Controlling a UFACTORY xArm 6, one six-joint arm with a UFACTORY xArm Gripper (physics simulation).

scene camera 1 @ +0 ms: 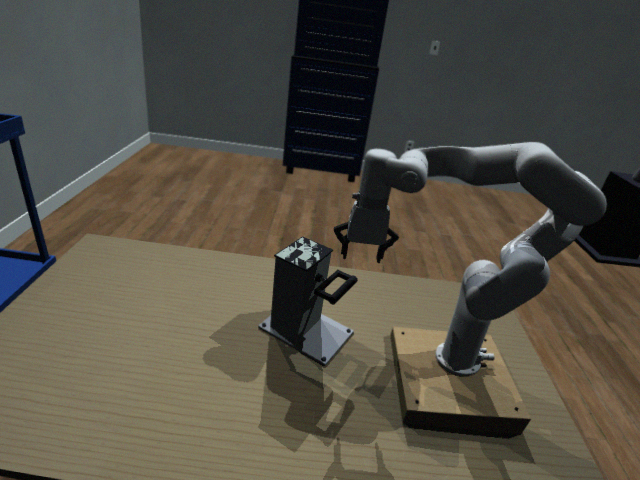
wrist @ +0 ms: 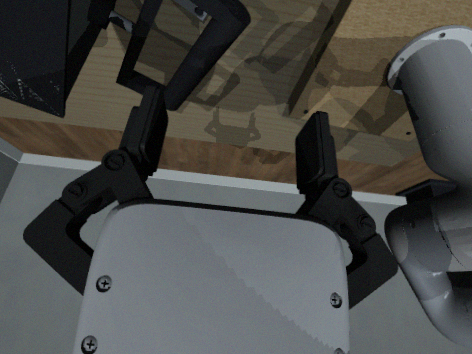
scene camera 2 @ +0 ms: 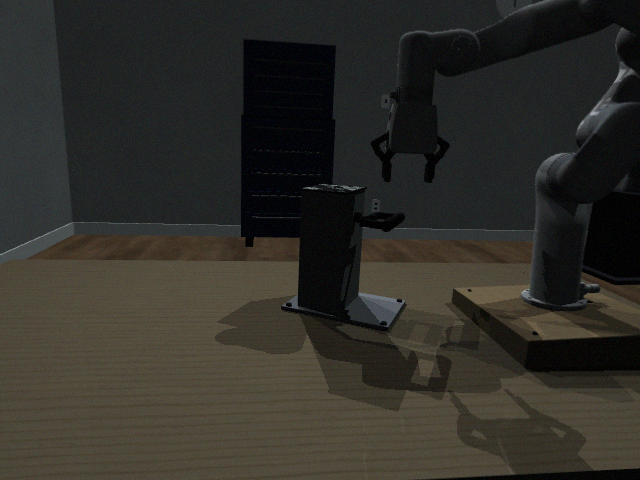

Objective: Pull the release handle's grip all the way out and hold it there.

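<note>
The release handle is a black rectangular loop on the right side of a dark upright housing, which stands on a grey base plate. The loop's outer bar, the grip, stands a short way off the housing; a short stem shows between them. My gripper is open and empty, pointing down. It hangs above the handle's height and a little right of it, apart from it. In the wrist view the left finger overlaps the loop's near corner.
The arm's base stands on a wooden block to the right on the table. A dark blue drawer cabinet stands by the back wall. A blue frame is at the far left.
</note>
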